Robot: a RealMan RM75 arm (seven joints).
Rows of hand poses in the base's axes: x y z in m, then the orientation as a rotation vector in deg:
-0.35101, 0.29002, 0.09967, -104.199, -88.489, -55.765
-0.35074, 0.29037, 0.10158, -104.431, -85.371, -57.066
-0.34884, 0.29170, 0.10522, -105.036, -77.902, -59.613
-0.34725, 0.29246, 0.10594, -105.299, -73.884, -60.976
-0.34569, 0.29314, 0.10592, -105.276, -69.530, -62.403
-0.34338, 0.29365, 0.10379, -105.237, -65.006, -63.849
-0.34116, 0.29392, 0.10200, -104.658, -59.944, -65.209
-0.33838, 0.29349, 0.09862, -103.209, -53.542, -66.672
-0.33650, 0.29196, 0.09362, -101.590, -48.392, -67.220
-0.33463, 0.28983, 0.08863, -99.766, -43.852, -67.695
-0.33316, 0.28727, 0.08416, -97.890, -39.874, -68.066
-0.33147, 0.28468, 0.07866, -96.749, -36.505, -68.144
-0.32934, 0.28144, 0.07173, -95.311, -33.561, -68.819
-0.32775, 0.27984, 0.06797, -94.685, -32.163, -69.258
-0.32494, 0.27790, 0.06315, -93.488, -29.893, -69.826
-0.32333, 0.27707, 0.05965, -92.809, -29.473, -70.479
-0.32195, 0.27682, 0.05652, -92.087, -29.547, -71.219
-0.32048, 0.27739, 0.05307, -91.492, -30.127, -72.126
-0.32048, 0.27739, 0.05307, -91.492, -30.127, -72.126
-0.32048, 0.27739, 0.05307, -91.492, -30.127, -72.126
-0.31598, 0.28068, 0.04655, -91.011, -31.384, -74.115
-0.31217, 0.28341, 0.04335, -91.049, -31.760, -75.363
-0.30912, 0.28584, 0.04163, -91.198, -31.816, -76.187
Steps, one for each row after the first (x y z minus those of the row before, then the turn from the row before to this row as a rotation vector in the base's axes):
0.00027, 0.00035, 0.00191, 2.019, 0.613, -1.602
0.00190, 0.00133, 0.00364, 4.586, 1.736, -3.844
0.00159, 0.00076, 0.00072, 2.440, 0.875, -2.122
0.00156, 0.00068, -0.00002, 2.789, 0.929, -2.166
0.00231, 0.00051, -0.00213, 2.847, 0.942, -2.311
0.00222, 0.00027, -0.00179, 3.467, 1.142, -2.263
0.00278, -0.00043, -0.00338, 4.792, 1.478, -2.495
0.00188, -0.00153, -0.00500, 4.109, 1.515, -1.589
0.00187, -0.00213, -0.00499, 3.879, 1.243, -1.288
0.00147, -0.00256, -0.00447, 3.582, 1.042, -1.044
0.00169, -0.00259, -0.00550, 2.686, 1.136, -1.034
0.00213, -0.00324, -0.00693, 2.633, 0.469, -1.084
0.00159, -0.00160, -0.00376, 1.192, 0.157, -0.627
0.00281, -0.00194, -0.00482, 2.074, 0.291, -0.871
0.00161, -0.00083, -0.00350, 0.683, -0.437, -0.296
0.00138, -0.00025, -0.00313, 0.442, -0.729, -0.102
0.00147, 0.00057, -0.00345, 0.055, -1.023, -0.031
0.00000, 0.00000, 0.00000, 0.000, 0.000, 0.000
0.00000, 0.00000, 0.00000, 0.000, 0.000, 0.000
0.00450, 0.00329, -0.00652, -0.506, -1.971, -0.457
0.00381, 0.00273, -0.00320, -0.348, -0.941, -0.631
0.00305, 0.00243, -0.00172, -0.216, -0.496, -0.559

